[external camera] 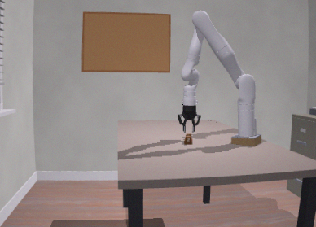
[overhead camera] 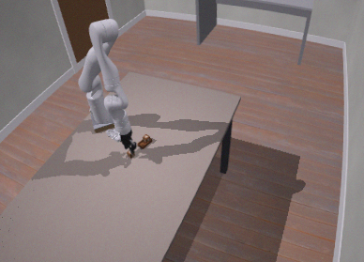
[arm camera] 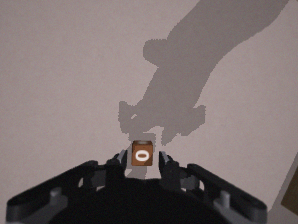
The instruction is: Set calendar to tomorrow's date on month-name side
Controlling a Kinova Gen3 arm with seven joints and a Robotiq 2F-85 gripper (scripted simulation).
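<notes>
The brown number cube is 40 mm below my hand. Round my hand: brown calendar tray 100 mm to the left, 50 mm below, 50 mm ahead; then digit cube 110 mm to the left, 50 mm ahead, 30 mm below.
</notes>
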